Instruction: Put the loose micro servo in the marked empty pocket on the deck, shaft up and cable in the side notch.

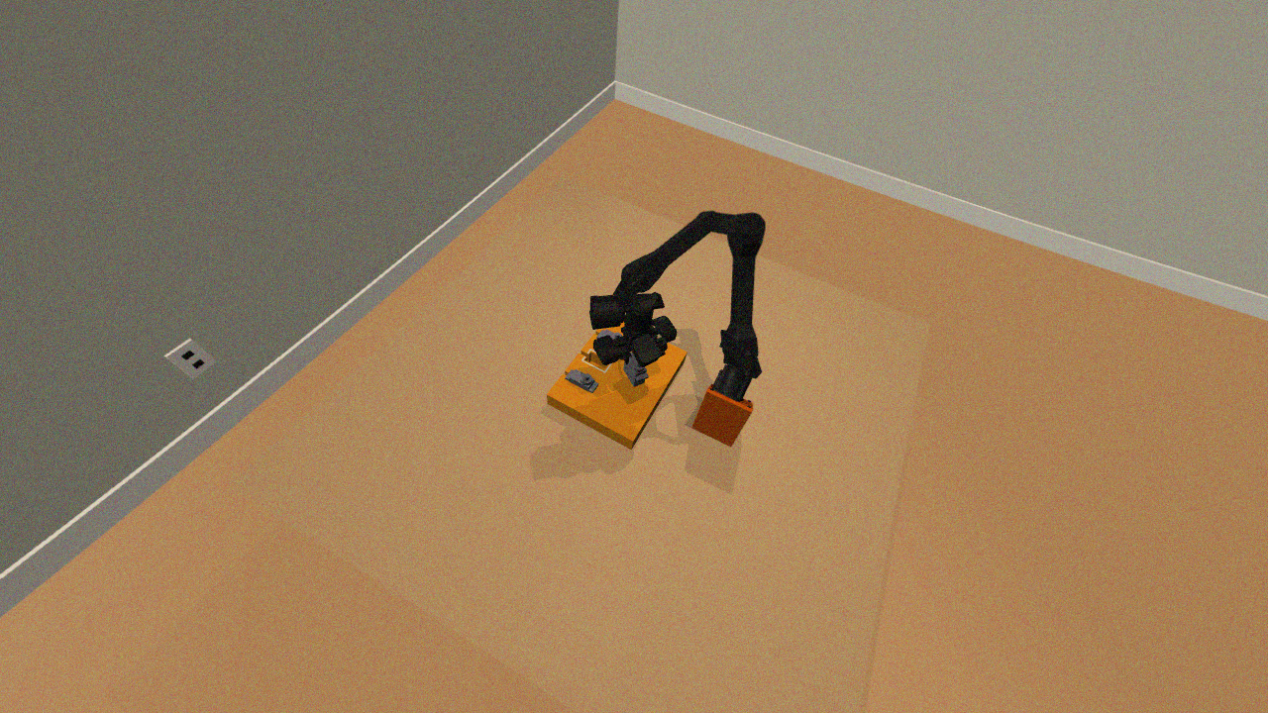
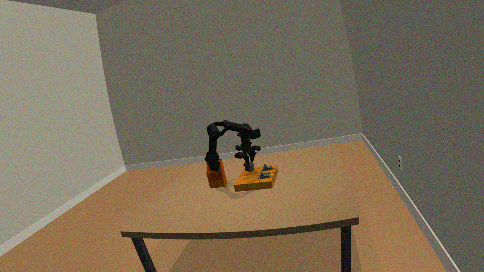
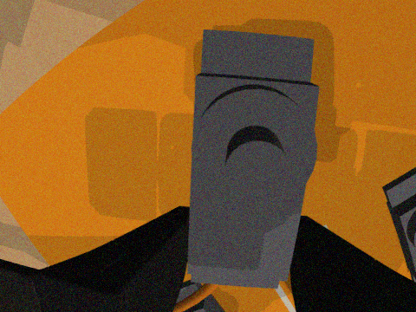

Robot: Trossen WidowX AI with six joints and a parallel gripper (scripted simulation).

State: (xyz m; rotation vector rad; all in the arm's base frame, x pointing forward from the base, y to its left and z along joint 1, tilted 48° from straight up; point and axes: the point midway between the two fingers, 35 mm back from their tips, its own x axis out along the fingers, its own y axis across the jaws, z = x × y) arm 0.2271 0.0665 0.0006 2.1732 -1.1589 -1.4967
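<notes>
Now: gripper tip 100 mm above the orange deck and 10 mm past it.
</notes>
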